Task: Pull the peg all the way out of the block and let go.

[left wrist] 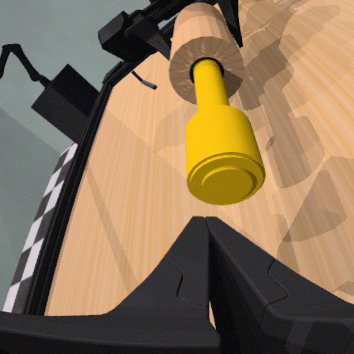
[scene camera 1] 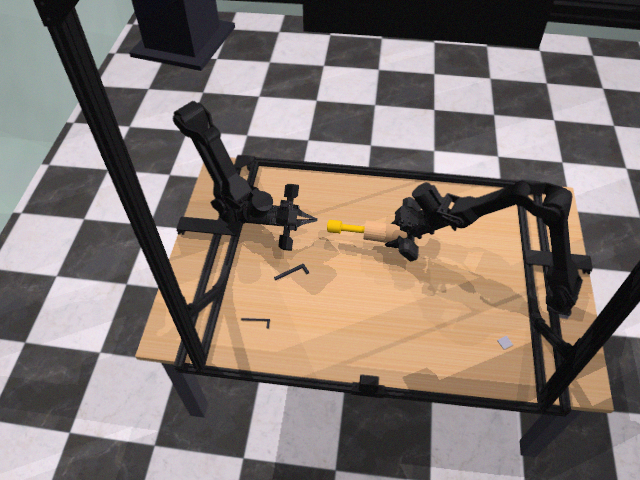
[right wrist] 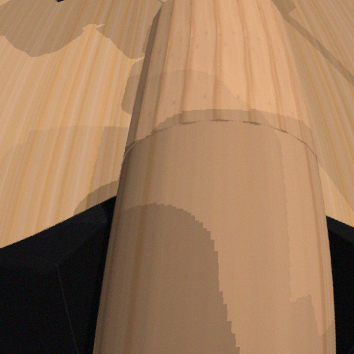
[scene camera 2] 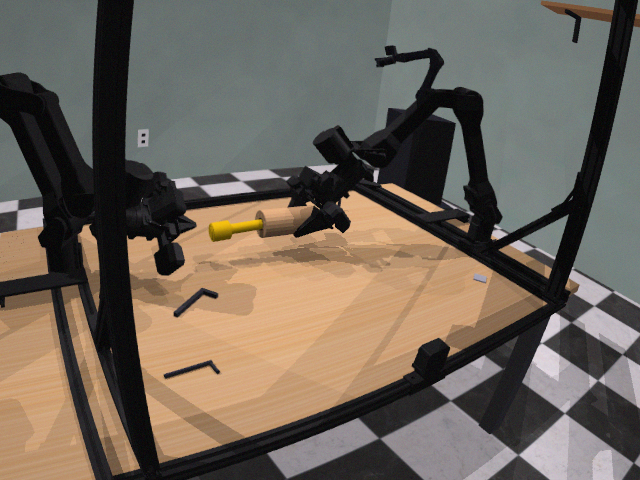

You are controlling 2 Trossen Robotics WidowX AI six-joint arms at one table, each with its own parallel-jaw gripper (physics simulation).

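Seen in the pictures: left gripper, fingertip midpoint: [left wrist: 202,227] [scene camera 1: 317,219] [scene camera 2: 195,225]; right gripper, fingertip midpoint: [scene camera 1: 386,237] [right wrist: 207,211] [scene camera 2: 287,229]; left arm's base, origin of the base link: [scene camera 1: 231,216] [scene camera 2: 65,268]; right arm's base, origin of the base link: [scene camera 1: 558,303] [scene camera 2: 478,238].
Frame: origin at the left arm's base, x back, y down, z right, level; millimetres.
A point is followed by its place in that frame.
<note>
The yellow peg [scene camera 1: 334,226] {y -58, x -325, z -11 mm} [scene camera 2: 220,230] {y -53, x -320, z -6 mm} [left wrist: 224,150] {y -59, x -307, z -11 mm} has a thick round head and a thinner shaft. Its shaft sits in the hole in the end of the round wooden block [scene camera 1: 375,230] {y -72, x -443, z -21 mm} [scene camera 2: 281,222] {y -59, x -446, z -11 mm} [left wrist: 202,30] {y -72, x -425, z -19 mm} [right wrist: 220,200] {y -75, x -490, z -36 mm}; how deep it goes is hidden. My right gripper [scene camera 1: 393,236] {y -28, x -473, z -41 mm} is shut on the block and holds it above the table, roughly level. My left gripper [scene camera 1: 315,220] {y -61, x -271, z -18 mm} [scene camera 2: 194,224] {y -61, x -271, z -18 mm} [left wrist: 202,227] {y -61, x -271, z -18 mm} is shut with nothing between its fingers. Its tips meet a short way from the peg's head, apart from it.
Two black hex keys [scene camera 1: 291,271] {y 13, x -240, z 127 mm} [scene camera 1: 255,319] {y 14, x -198, z 303 mm} lie on the wooden table [scene camera 1: 330,330] {y 20, x -400, z 272 mm}, on the left in scene camera 1. A small grey square [scene camera 1: 505,342] {y 16, x -852, z 173 mm} lies at the right front. A black frame [scene camera 1: 289,379] {y 24, x -343, z 433 mm} runs around the table, with tall posts at the front corners.
</note>
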